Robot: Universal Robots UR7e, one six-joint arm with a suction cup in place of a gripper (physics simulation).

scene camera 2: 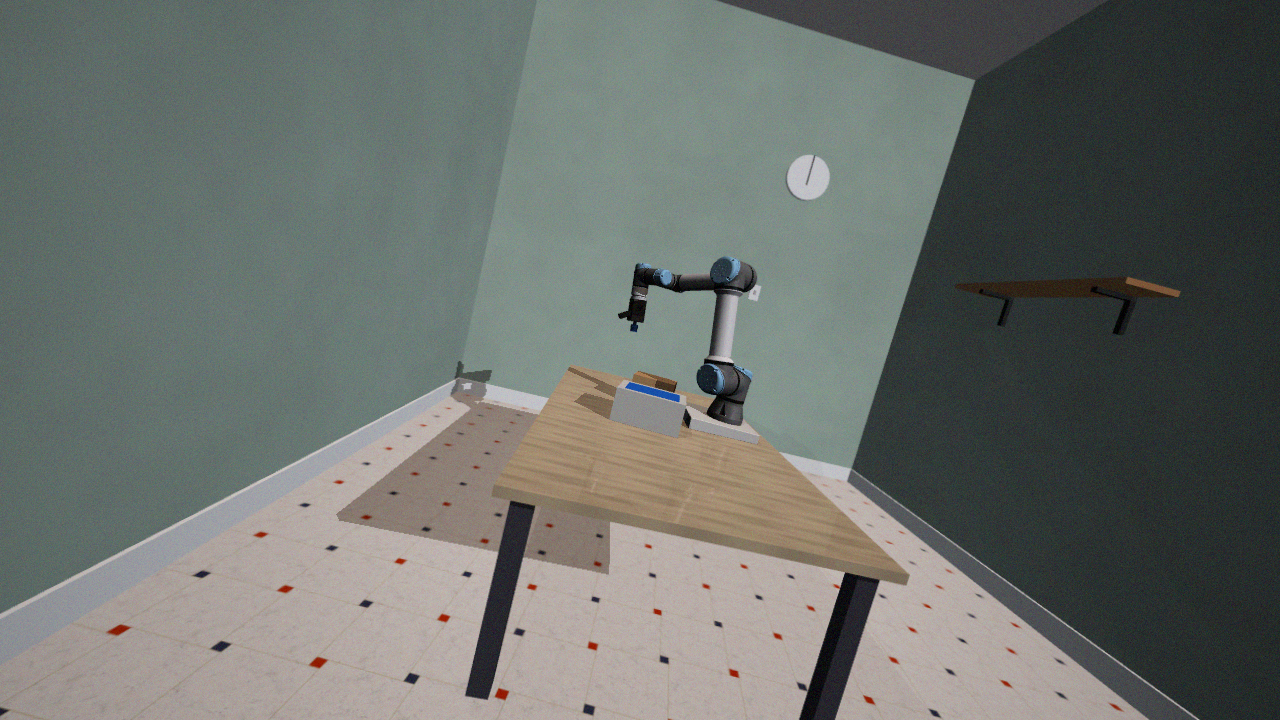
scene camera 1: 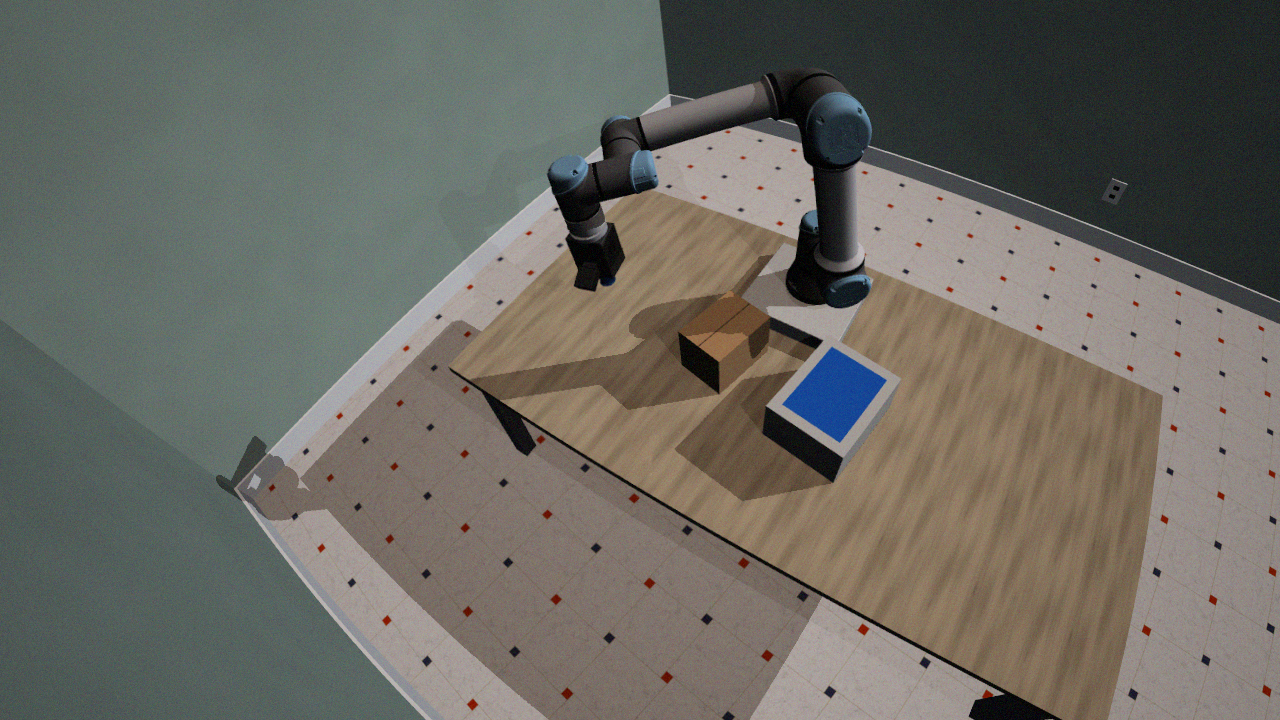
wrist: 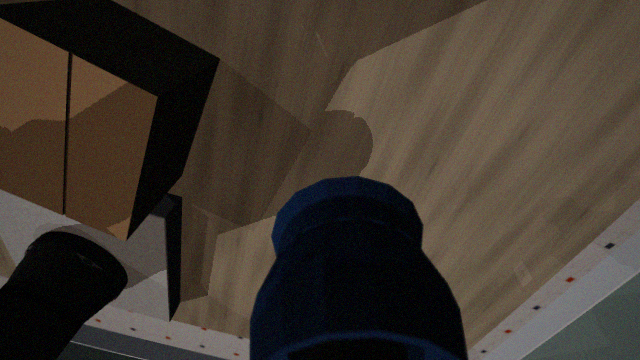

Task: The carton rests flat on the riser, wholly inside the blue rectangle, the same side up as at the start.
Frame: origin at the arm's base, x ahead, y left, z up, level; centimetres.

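Seen in the pictures: hand, tool point: (scene camera 2: 633, 331) (scene camera 1: 607, 280) (wrist: 346, 243); arm's base, link origin: (scene camera 2: 723, 418) (scene camera 1: 813, 284) (wrist: 83, 264).
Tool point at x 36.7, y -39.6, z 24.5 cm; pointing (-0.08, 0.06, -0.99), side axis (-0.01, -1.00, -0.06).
Note:
Offsets run from my tool point to a thing's middle. Level surfaces: height alone.
The brown carton @[dz -22.3, dx -8.6, dy +23.6 cm] (scene camera 1: 723, 329) (scene camera 2: 656, 380) (wrist: 100, 135) stands on the table, its seamed top face up and partly in shadow. The grey riser @[dz -22.8, dx +1.1, dy +52.6 cm] (scene camera 1: 802, 444) (scene camera 2: 646, 417) stands beside it, apart from it, and the blue rectangle @[dz -16.8, dx +1.1, dy +52.6 cm] (scene camera 1: 836, 394) (scene camera 2: 653, 392) on its top has nothing on it. My suction gripper (scene camera 1: 607, 281) (scene camera 2: 633, 328) (wrist: 348, 200) is open, with nothing at its blue cup. It hangs in the air well above the table, to the left of the carton in the first scene view. The riser does not show in the wrist view.
The arm's base stands on a pale plate (scene camera 1: 776, 295) (scene camera 2: 716, 428) (wrist: 147, 250), close behind the carton and riser. The wooden table @[dz -28.8 cm] (scene camera 1: 1011, 483) (scene camera 2: 662, 483) has its edge beyond the gripper, near a green wall (scene camera 1: 313, 179). A shelf (scene camera 2: 1065, 286) hangs on the dark wall.

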